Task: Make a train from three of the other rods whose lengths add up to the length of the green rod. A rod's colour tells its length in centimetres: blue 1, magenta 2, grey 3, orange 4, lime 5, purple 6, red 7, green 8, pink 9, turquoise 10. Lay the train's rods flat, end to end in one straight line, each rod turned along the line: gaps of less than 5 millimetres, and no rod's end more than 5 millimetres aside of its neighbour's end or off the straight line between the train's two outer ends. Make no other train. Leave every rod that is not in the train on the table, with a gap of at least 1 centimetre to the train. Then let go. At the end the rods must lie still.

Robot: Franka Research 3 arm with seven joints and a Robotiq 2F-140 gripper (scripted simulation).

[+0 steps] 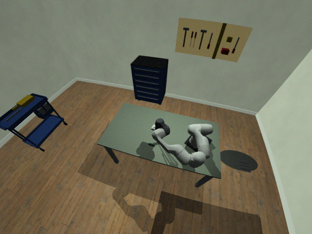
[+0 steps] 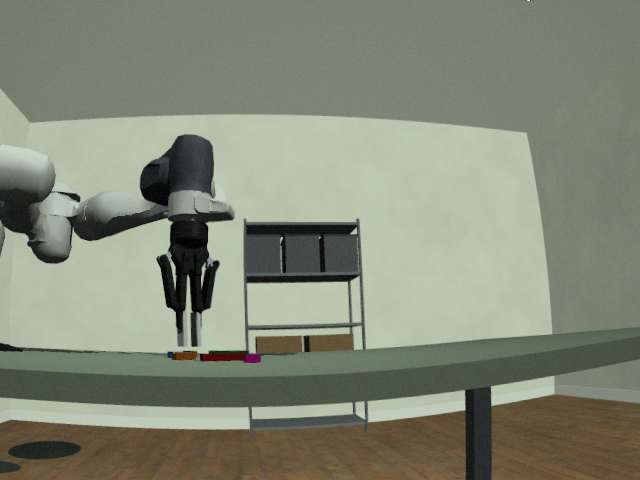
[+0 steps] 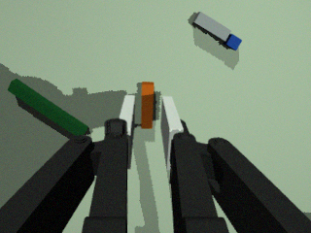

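My gripper is now 90 mm to the left of the grey rod, 50 mm above it and 10 mm past it. The rest, counted from my hand: green rod: 80 mm ahead, 50 mm below, 40 mm to the left; red rod: 220 mm to the right, 50 mm below, 40 mm ahead; blue rod: 80 mm to the right, 50 mm below, 40 mm behind.
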